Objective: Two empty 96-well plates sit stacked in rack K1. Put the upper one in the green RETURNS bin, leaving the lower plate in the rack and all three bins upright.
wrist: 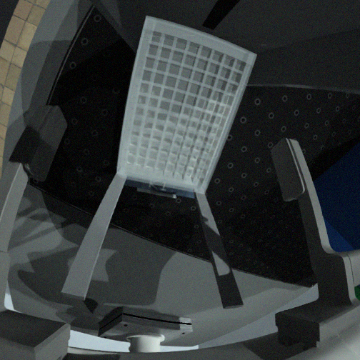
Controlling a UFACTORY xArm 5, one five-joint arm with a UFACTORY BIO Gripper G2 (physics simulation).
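A clear 96-well plate point(182, 107), its wells facing the camera, sits at the upper middle of the wrist view. The lower plate cannot be told apart beneath it. Part of rack K1 point(186, 192) shows as a blue edge with a blurred label at the plate's near end. My gripper point(165, 156) is wide open, with one finger far to the left of the plate and the other to its right. Both fingers are apart from the plate. A green sliver point(357, 292) at the right edge may be part of the RETURNS bin.
Two long grey strips point(95, 240) point(212, 240) run from the plate's near corners toward the camera. A blue bin point(342, 200) shows partly at the right edge, behind the right finger. A black board with small rings point(260, 200) lies below. Tan tiles point(12, 55) show at upper left.
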